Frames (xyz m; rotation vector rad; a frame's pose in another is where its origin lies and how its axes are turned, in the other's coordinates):
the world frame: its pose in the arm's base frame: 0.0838 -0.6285 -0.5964 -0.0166 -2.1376 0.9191
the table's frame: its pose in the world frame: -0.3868 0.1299 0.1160 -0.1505 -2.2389 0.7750
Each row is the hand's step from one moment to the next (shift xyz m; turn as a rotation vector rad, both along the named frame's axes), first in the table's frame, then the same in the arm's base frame.
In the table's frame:
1: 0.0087 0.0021 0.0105 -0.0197 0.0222 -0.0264
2: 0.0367 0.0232 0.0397 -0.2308 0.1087 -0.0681
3: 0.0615 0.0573 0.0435 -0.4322 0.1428 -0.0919
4: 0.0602 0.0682 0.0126 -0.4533 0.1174 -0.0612
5: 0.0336 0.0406 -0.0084 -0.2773 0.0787 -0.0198
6: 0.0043 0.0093 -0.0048 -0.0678 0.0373 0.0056
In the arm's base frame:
1: 0.0105 -0.0036 -0.0082 -0.0197 0.0332 0.0092
2: 0.0435 -0.0011 -0.0396 -0.0347 0.1946 0.1750
3: 0.0551 0.0204 -0.0742 -0.0455 0.3009 0.3508
4: 0.0279 0.0381 -0.0788 -0.0217 0.2778 0.3813
5: 0.0013 0.0272 -0.0459 0.0055 0.1720 0.2321
6: -0.0024 0.0081 -0.0075 0.0159 0.0559 0.0513

